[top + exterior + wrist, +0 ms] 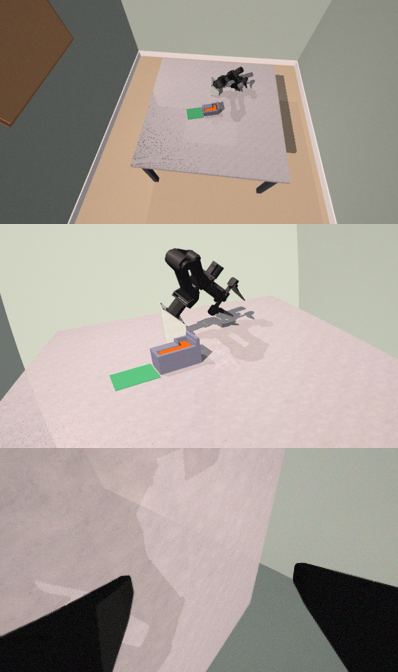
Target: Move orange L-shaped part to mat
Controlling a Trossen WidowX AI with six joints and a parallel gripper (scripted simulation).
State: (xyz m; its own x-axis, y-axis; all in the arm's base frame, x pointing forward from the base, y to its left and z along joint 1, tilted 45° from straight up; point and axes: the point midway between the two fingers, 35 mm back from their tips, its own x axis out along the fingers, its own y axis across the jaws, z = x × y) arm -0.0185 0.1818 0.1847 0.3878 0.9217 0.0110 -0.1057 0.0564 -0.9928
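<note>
My gripper tip is 250 mm short of the orange L-shaped part, 270 mm to the left of it and 40 mm above it. Also, from my gripper tip: green mat: 300 mm ahead, 430 mm to the right, 110 mm below.
</note>
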